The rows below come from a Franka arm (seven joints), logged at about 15 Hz.
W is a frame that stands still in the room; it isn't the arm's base.
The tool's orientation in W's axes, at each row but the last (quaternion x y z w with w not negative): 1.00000 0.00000 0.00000 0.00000; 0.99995 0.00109 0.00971 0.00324; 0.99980 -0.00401 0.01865 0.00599; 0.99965 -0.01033 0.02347 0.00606; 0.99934 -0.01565 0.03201 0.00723; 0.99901 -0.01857 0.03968 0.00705; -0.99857 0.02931 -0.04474 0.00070; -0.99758 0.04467 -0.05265 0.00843; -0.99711 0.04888 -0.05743 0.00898
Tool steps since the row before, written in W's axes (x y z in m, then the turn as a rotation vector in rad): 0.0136 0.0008 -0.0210 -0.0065 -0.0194 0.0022; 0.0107 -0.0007 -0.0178 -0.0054 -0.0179 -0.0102; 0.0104 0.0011 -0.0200 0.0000 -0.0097 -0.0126; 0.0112 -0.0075 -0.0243 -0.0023 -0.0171 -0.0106; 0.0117 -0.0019 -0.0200 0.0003 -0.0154 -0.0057; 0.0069 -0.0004 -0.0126 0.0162 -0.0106 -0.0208; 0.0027 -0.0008 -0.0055 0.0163 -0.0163 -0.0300; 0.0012 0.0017 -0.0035 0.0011 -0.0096 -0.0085; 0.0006 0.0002 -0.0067 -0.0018 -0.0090 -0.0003
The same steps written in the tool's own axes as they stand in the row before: 0.0136 -0.0008 0.0210 -0.0065 0.0194 -0.0022; 0.0104 0.0006 0.0180 -0.0056 0.0178 0.0102; 0.0096 -0.0014 0.0204 -0.0004 0.0095 0.0127; 0.0102 0.0070 0.0249 -0.0024 0.0170 0.0107; 0.0104 0.0013 0.0207 0.0004 0.0153 0.0059; 0.0059 0.0000 0.0131 0.0149 0.0097 0.0222; 0.0022 0.0007 0.0057 0.0145 0.0154 0.0314; 0.0007 -0.0017 0.0036 0.0011 0.0096 0.0085; -0.0002 -0.0001 0.0067 -0.0009 0.0091 0.0000
